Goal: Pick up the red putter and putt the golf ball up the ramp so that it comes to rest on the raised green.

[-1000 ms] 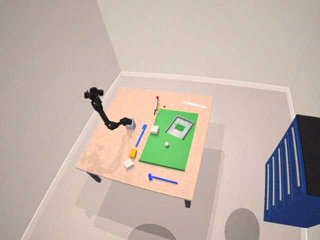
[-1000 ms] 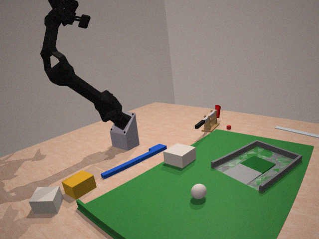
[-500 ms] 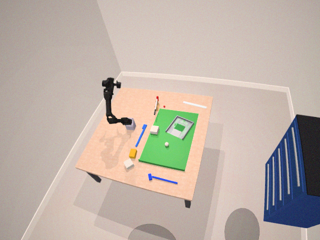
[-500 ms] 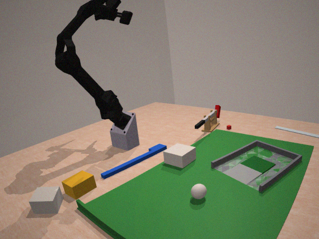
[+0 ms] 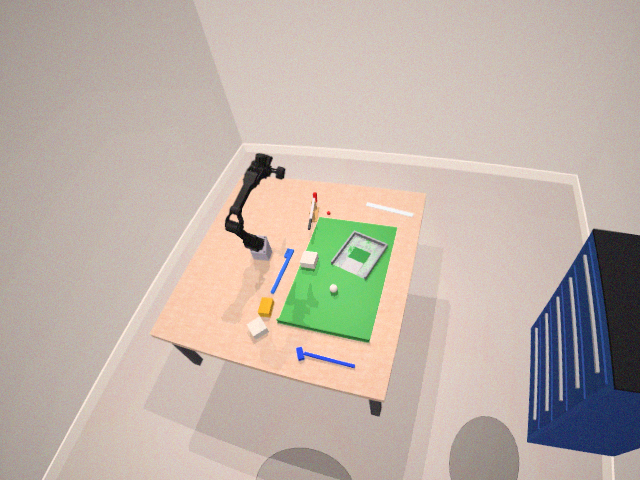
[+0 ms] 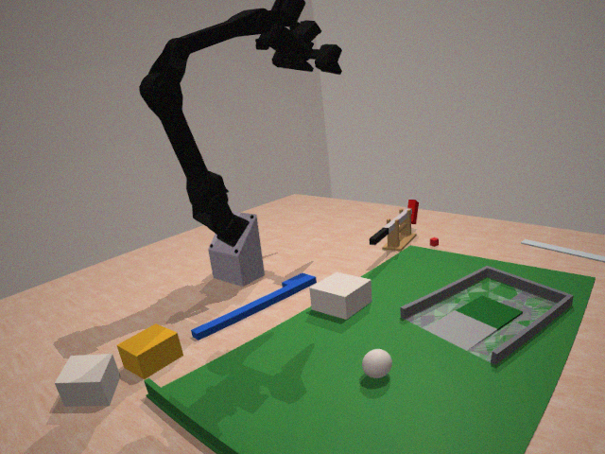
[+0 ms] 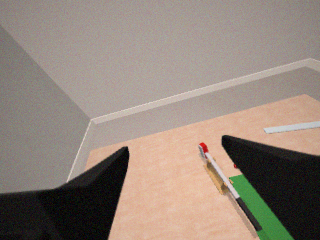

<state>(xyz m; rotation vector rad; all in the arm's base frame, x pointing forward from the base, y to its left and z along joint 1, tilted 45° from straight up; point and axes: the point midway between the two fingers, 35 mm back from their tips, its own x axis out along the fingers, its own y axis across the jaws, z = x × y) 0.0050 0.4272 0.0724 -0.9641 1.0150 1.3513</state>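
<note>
The red putter is 380 mm below my gripper tip, 130 mm ahead of it and 60 mm to the left of it. Round my gripper tip: white golf ball 430 mm ahead, 410 mm below, 400 mm to the right; then small red cube 430 mm below, 210 mm ahead, 110 mm to the left; then wooden rack 410 mm below, 120 mm ahead, 80 mm to the left.
</note>
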